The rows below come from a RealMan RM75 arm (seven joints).
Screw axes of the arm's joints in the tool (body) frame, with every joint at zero. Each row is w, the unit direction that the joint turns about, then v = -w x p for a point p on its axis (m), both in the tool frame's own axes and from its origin. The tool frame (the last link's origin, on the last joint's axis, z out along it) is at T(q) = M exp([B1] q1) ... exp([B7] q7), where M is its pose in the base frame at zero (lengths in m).
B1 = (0, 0, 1, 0, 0, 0)
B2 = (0, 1, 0, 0.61, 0, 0)
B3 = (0, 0, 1, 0, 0, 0)
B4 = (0, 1, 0, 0.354, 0, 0)
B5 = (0, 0, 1, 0, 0, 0)
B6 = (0, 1, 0, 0.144, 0, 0)
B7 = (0, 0, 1, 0, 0, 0)
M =
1 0 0 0
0 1 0 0
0 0 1 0.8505
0 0 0 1
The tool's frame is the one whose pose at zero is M.
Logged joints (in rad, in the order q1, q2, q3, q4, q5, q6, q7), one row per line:
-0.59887 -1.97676 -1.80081 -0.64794 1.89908 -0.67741 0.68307
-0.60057 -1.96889 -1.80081 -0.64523 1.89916 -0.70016 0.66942
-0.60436 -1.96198 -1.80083 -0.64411 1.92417 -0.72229 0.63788
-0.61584 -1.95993 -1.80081 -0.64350 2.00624 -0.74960 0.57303
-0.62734 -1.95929 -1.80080 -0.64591 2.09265 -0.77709 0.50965
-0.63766 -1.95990 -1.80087 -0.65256 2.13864 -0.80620 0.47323
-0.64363 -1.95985 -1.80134 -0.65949 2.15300 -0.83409 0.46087
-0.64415 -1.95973 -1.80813 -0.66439 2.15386 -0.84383 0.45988
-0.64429 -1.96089 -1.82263 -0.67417 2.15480 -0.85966 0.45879
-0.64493 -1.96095 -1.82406 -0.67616 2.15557 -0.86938 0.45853
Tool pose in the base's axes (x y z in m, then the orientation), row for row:
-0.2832 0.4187 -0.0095 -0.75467 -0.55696 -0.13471 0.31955
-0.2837 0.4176 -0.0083 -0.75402 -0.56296 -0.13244 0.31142
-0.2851 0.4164 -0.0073 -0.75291 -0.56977 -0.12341 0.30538
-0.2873 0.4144 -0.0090 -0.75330 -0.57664 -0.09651 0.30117
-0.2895 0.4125 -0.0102 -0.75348 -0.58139 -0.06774 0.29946
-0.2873 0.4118 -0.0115 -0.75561 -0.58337 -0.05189 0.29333
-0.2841 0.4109 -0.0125 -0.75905 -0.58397 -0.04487 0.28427
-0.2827 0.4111 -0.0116 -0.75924 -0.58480 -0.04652 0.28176
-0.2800 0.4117 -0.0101 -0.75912 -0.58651 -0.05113 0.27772
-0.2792 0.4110 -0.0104 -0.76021 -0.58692 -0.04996 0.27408
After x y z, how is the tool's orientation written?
As a quaternion, x y z w.
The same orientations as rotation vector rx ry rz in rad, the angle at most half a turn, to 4 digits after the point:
-1.9840 -1.4642 -0.3541
-1.9902 -1.4859 -0.3496
-1.9932 -1.5084 -0.3267
-1.9985 -1.5298 -0.2560
-2.0006 -1.5437 -0.1799
-2.0124 -1.5537 -0.1382
-2.0308 -1.5624 -0.1200
-2.0339 -1.5666 -0.1246
-2.0377 -1.5744 -0.1373
-2.0444 -1.5784 -0.1344

